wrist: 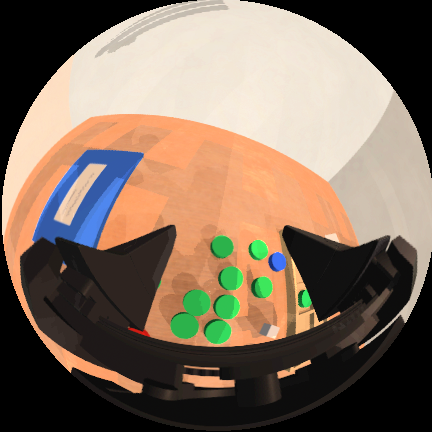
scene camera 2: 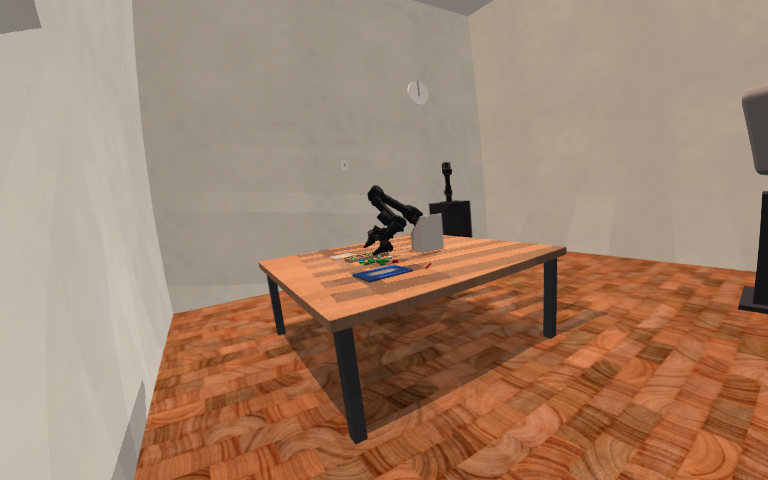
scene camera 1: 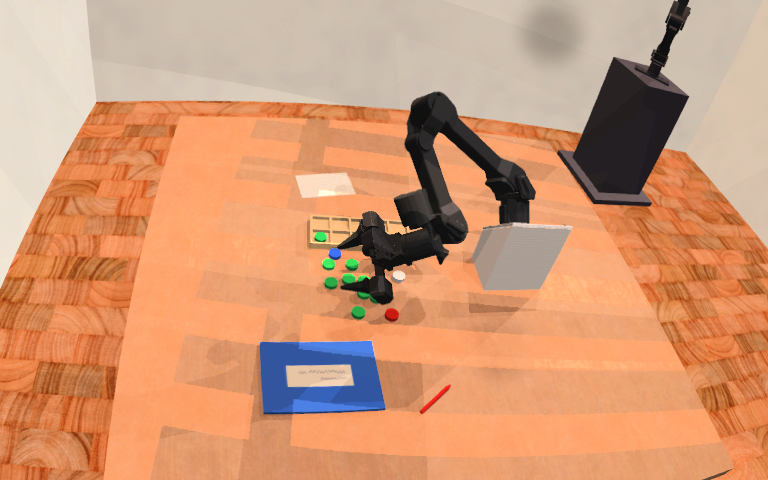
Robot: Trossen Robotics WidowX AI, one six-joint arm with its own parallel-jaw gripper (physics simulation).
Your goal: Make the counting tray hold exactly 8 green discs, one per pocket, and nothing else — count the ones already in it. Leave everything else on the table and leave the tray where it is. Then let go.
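Observation:
The wooden counting tray lies behind the loose discs, partly hidden by the arm. A green disc sits in its front left pocket; the pockets behind the arm are hidden. Several loose green discs lie on the table in front of the tray, among them a left one and a front one. My gripper is open and empty, above the loose discs, its fingers spread wide. One finger is near the tray's front edge in the wrist view.
A blue disc lies close to the tray's front. A white disc and a red disc lie right of the green ones. A blue folder, a red pen, white paper and a grey block are around.

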